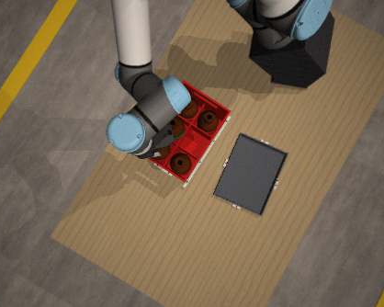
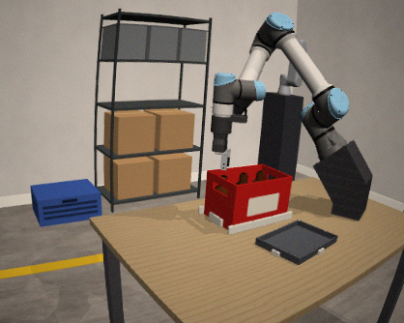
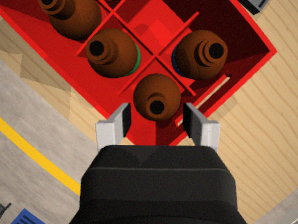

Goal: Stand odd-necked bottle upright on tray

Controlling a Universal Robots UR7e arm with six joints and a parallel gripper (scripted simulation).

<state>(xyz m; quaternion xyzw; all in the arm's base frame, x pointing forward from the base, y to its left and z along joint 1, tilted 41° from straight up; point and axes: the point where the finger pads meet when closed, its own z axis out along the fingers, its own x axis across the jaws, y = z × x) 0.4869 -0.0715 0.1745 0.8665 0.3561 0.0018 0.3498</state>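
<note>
Now: hand 9 cm past the red crate, 5 cm to the right of it and 13 cm above it. Also, from my hand: dark grey tray (8 cm behind, 33 cm to the left, 20 cm below).
</note>
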